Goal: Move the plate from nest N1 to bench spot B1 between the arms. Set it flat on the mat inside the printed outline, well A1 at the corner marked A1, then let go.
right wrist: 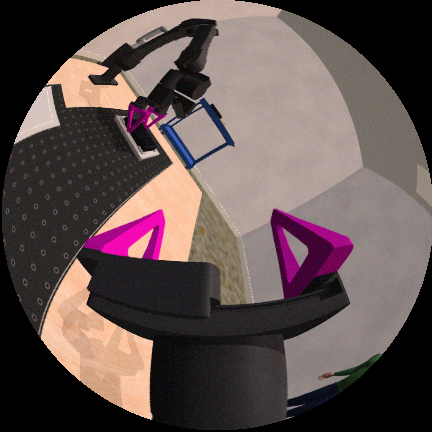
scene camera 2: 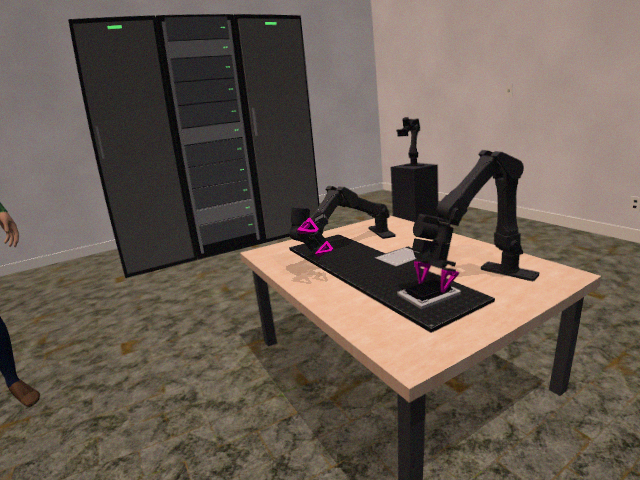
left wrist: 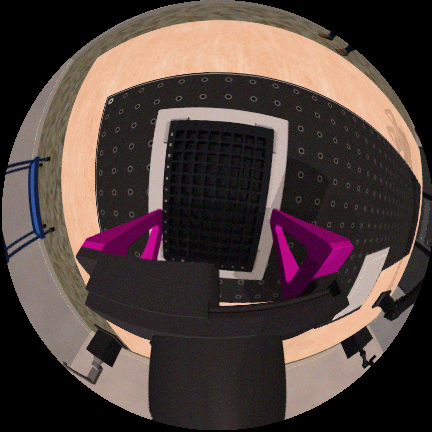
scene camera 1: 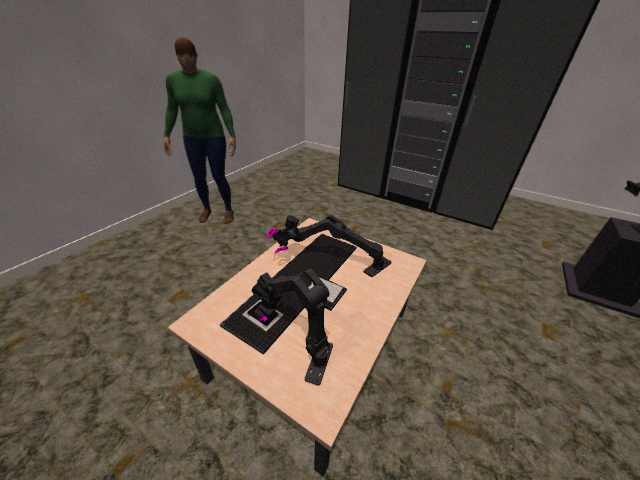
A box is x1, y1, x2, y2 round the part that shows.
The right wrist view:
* left gripper: [126, 82, 173, 132]
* right gripper: [76, 208, 352, 429]
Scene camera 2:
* left gripper: [414, 240, 458, 292]
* right gripper: [296, 218, 332, 256]
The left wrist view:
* left gripper: [75, 208, 352, 429]
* black well plate: [162, 120, 273, 271], touched by the left gripper
